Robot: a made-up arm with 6 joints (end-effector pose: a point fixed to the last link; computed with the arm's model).
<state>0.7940 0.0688 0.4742 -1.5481 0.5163 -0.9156</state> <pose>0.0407 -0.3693 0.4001 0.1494 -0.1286 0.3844 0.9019</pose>
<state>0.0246 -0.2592 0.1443 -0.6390 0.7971 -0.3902</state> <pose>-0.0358 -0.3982 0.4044 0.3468 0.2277 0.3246 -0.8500</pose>
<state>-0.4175 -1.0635 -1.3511 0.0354 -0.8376 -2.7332</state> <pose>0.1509 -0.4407 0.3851 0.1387 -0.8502 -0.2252 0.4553</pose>
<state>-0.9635 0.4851 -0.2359 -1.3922 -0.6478 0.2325</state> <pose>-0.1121 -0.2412 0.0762 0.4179 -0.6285 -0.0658 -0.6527</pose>
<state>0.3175 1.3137 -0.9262 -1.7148 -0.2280 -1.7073</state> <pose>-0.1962 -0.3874 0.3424 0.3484 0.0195 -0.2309 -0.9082</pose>
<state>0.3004 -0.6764 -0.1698 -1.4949 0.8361 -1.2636</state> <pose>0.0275 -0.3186 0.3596 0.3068 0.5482 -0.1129 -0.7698</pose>
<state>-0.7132 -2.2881 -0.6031 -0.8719 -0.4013 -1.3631</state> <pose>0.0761 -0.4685 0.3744 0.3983 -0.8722 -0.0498 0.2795</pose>
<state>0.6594 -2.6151 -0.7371 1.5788 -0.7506 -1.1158</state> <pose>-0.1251 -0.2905 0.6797 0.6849 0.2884 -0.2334 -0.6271</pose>
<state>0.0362 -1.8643 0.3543 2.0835 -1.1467 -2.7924</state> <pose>0.1751 -0.4815 0.5593 0.0020 -0.1710 -0.8760 0.4509</pose>
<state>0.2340 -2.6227 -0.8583 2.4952 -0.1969 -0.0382</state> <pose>-0.1011 -0.5136 0.7019 0.9173 -0.3059 -0.1306 -0.2188</pose>
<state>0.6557 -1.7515 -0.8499 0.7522 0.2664 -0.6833</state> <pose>-0.1129 -0.3713 0.6826 0.7822 0.1169 -0.0557 -0.6095</pose>
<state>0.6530 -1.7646 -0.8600 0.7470 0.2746 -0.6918</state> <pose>-0.1153 -0.3710 0.6815 0.7839 0.1208 -0.0594 -0.6061</pose>
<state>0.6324 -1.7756 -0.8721 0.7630 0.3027 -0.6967</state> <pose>-0.1174 -0.3787 0.6824 0.7923 0.1198 -0.0435 -0.5967</pose>
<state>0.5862 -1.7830 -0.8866 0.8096 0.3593 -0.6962</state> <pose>-0.1180 -0.3981 0.6858 0.8089 0.1123 0.0008 -0.5772</pose>
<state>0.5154 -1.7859 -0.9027 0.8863 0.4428 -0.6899</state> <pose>-0.1143 -0.4300 0.6908 0.8303 0.0997 0.0729 -0.5435</pose>
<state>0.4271 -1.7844 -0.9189 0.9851 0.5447 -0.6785</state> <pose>-0.1029 -0.4725 0.6945 0.8503 0.0859 0.1641 -0.4927</pose>
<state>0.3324 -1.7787 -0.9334 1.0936 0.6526 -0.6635</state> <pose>-0.0823 -0.5201 0.6930 0.8628 0.0743 0.2609 -0.4266</pose>
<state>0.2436 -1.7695 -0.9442 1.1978 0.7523 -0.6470</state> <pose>-0.0548 -0.5654 0.6847 0.8650 0.0669 0.3492 -0.3541</pose>
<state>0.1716 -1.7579 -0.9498 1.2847 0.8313 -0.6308</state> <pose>-0.0264 -0.6015 0.6716 0.8592 0.0635 0.4183 -0.2878</pose>
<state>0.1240 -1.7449 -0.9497 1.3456 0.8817 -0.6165</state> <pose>-0.0035 -0.6249 0.6588 0.8508 0.0622 0.4637 -0.2392</pose>
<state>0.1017 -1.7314 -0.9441 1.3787 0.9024 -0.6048</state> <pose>0.0105 -0.6363 0.6505 0.8445 0.0619 0.4873 -0.2134</pose>
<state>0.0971 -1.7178 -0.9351 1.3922 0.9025 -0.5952</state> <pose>0.0174 -0.6399 0.6470 0.8412 0.0615 0.4967 -0.2046</pose>
